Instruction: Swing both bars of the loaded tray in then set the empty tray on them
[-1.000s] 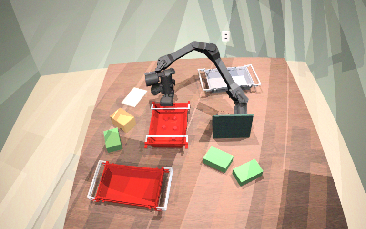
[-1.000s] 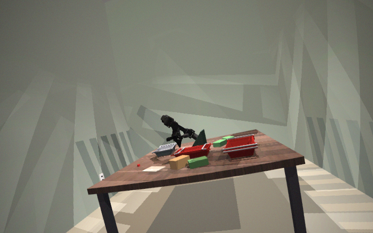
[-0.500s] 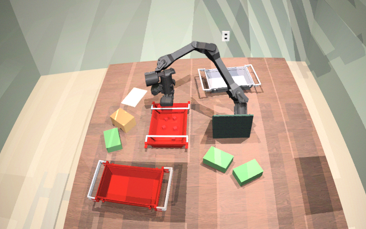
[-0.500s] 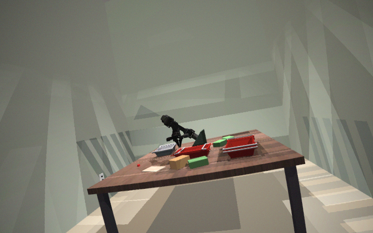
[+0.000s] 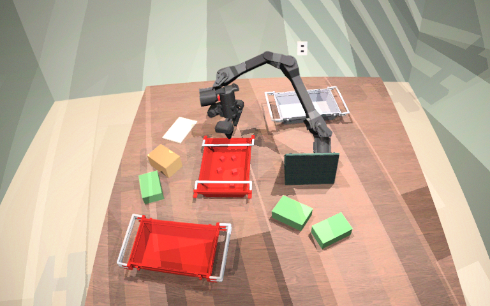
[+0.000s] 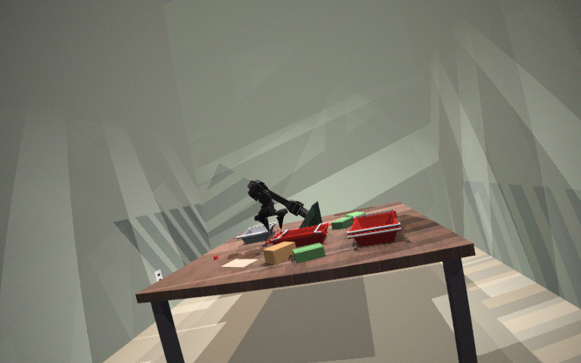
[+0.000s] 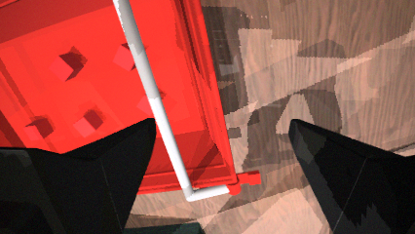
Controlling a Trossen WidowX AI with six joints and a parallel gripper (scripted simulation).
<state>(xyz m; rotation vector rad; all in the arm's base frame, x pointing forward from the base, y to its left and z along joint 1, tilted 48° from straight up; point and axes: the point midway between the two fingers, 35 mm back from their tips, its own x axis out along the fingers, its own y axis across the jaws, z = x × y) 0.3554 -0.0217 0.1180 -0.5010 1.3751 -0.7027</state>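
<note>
Now: gripper tip 30 cm past the grey tray, 25 cm to the left of it and 4 cm above it. Also, from my gripper tip: white sheet (26 cm ahead, 10 cm to the right, 9 cm below); then red cube (12 cm ahead, 33 cm to the right, 8 cm below); then tan box (27 cm ahead, 12 cm to the left, 6 cm below).
</note>
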